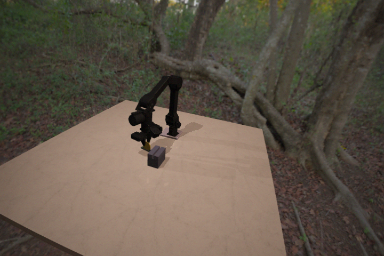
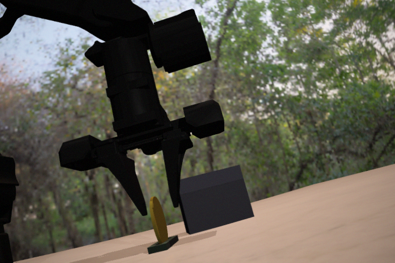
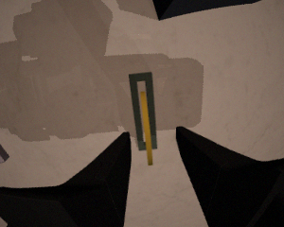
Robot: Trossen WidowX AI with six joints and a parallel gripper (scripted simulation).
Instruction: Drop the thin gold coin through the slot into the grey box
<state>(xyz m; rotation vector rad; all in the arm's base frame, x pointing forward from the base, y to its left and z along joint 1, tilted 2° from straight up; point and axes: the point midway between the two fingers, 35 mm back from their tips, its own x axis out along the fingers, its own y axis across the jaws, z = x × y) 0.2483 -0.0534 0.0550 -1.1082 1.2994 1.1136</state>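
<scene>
The gold coin is 10 mm below my gripper tip.
</scene>
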